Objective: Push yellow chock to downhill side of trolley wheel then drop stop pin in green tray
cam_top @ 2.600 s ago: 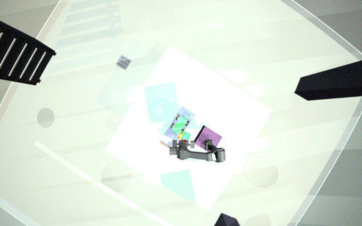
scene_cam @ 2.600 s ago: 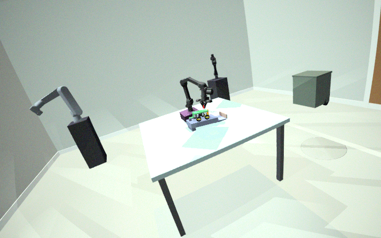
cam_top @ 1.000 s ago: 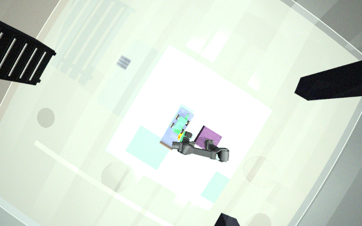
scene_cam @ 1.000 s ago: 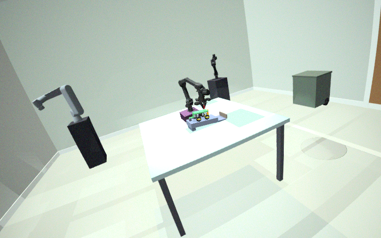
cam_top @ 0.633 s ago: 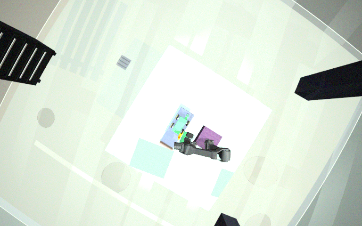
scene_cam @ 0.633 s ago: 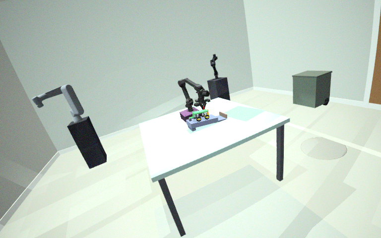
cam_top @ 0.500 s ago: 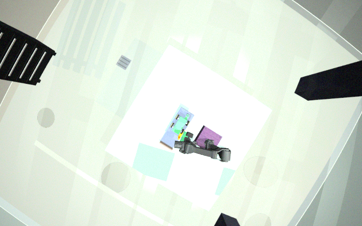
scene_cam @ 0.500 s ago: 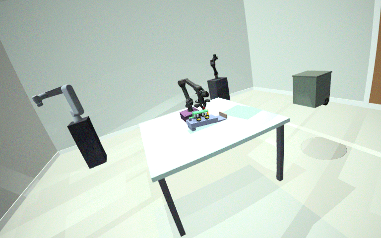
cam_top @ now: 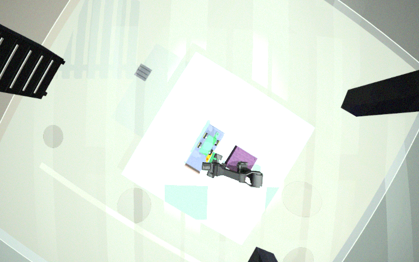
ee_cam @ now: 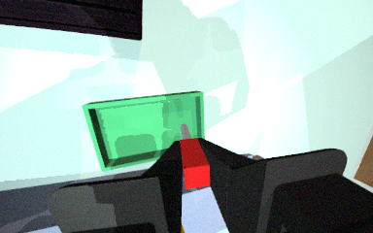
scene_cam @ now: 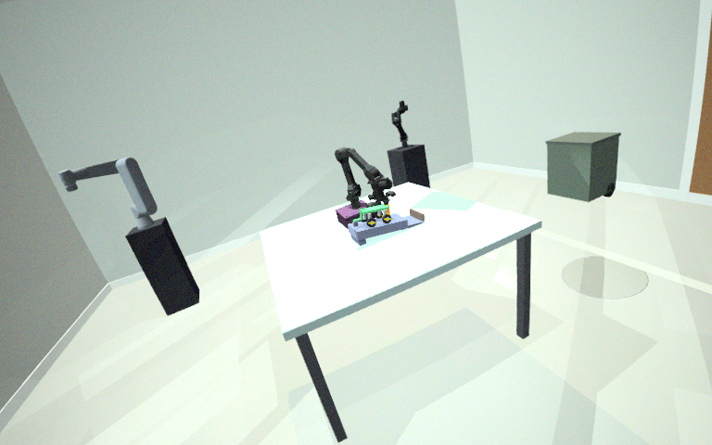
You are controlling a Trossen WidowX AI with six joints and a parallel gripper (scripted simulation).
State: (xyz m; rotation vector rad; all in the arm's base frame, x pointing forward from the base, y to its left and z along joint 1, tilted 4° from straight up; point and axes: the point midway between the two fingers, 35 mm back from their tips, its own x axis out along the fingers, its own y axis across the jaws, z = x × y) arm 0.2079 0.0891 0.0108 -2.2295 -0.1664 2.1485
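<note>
The green tray lies 7 cm below my gripper tip and 3 cm to the right of it. Also, from my gripper tip: yellow chock: 7 cm ahead, 4 cm to the right, 2 cm above; red-headed stop pin: right at my gripper tip; ramp: 13 cm to the right, 12 cm ahead, 2 cm below.
</note>
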